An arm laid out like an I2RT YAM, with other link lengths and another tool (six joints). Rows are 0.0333 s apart.
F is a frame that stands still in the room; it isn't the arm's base.
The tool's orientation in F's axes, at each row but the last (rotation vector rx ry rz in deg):
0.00 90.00 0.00
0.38 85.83 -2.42
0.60 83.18 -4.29
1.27 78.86 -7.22
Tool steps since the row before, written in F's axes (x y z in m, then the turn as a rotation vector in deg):
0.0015 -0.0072 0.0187 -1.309 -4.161 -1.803
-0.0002 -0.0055 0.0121 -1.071 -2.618 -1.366
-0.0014 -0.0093 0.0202 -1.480 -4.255 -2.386
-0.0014 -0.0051 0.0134 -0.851 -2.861 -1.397
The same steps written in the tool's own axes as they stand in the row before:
-0.0187 -0.0072 0.0015 1.803 -4.161 -1.309
-0.0119 -0.0058 0.0009 1.348 -2.621 -1.087
-0.0198 -0.0101 0.0015 2.385 -4.239 -1.528
-0.0130 -0.0060 0.0017 1.427 -2.847 -0.846

